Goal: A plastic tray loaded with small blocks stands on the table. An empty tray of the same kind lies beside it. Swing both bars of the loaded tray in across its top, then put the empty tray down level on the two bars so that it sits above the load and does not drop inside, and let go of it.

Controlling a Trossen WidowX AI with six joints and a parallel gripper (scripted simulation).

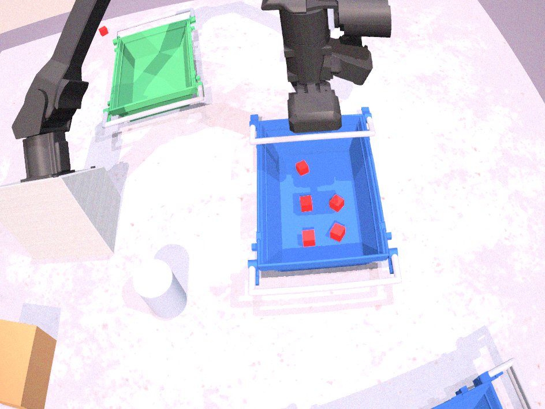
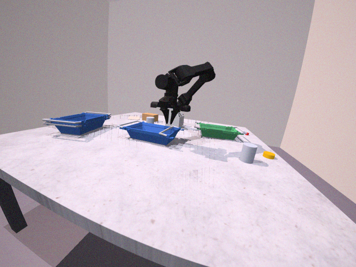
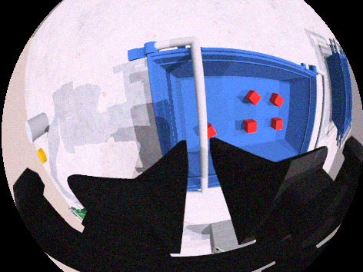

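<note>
My gripper tip is 300 mm past the green tray, 220 mm to the right of it and 50 mm above it. From my gripper tip the other things lie so: orange box 410 mm behind, 380 mm to the right, 60 mm below; then yellow disc 80 mm behind, 490 mm to the left, 80 mm below; then red cube 510 mm behind, 440 mm to the left, 80 mm below.
</note>
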